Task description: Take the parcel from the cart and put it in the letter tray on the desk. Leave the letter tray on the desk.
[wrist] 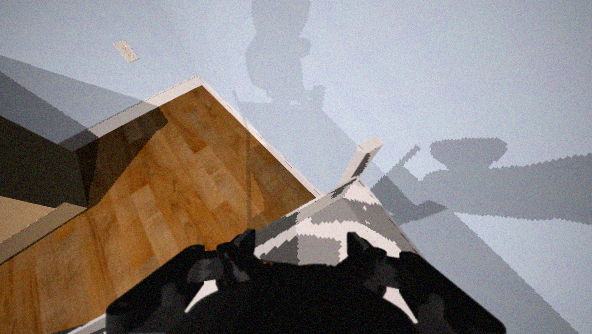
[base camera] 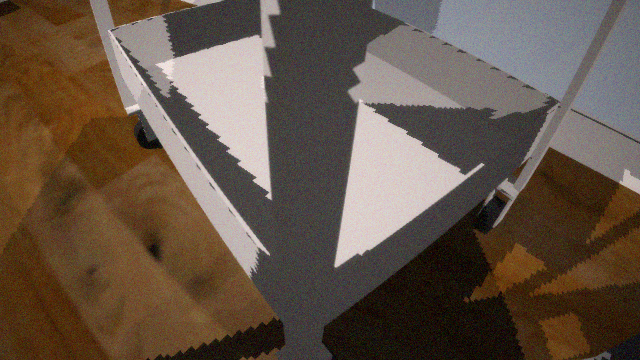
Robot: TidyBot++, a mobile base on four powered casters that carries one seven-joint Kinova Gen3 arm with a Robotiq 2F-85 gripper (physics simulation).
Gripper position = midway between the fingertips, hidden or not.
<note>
In view: the gripper (wrist: 300,240) and a white cart (wrist: 316,233).
</note>
